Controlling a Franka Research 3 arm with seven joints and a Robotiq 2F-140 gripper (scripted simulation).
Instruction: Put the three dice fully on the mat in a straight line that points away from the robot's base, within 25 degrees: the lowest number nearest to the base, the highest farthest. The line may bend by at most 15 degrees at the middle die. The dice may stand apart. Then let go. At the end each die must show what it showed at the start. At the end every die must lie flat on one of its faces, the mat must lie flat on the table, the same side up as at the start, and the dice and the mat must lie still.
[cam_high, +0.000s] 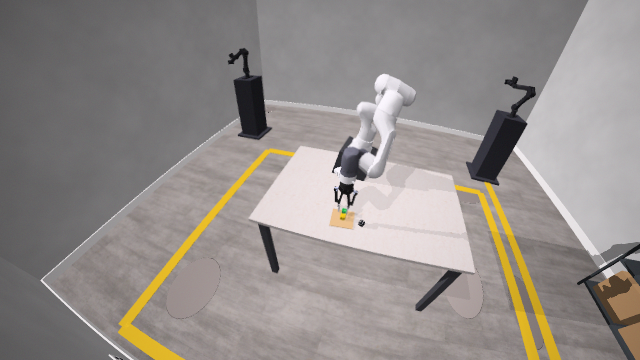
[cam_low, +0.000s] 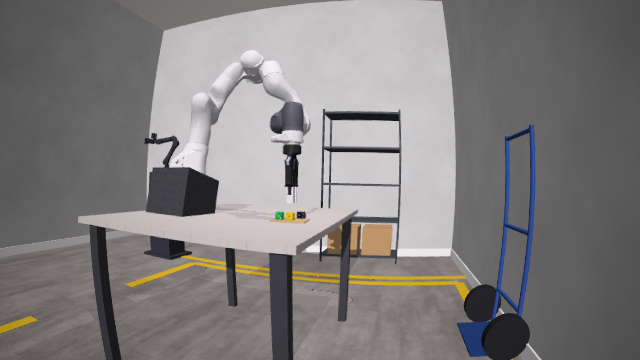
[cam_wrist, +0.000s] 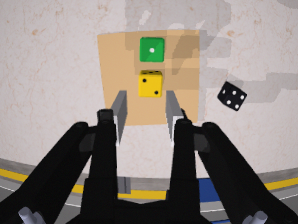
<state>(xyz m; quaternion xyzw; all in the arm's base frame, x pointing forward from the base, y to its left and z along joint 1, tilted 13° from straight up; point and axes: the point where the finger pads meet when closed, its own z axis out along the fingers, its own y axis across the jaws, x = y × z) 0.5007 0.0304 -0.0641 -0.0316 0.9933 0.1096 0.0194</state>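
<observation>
Right now the black die is 12 cm to the left of my hand and 9 cm below it. Also, from my hand: yellow die: 1 cm behind, 9 cm below; then green die: 5 cm behind, 9 cm below; then tan mat: 1 cm behind, 10 cm below.
</observation>
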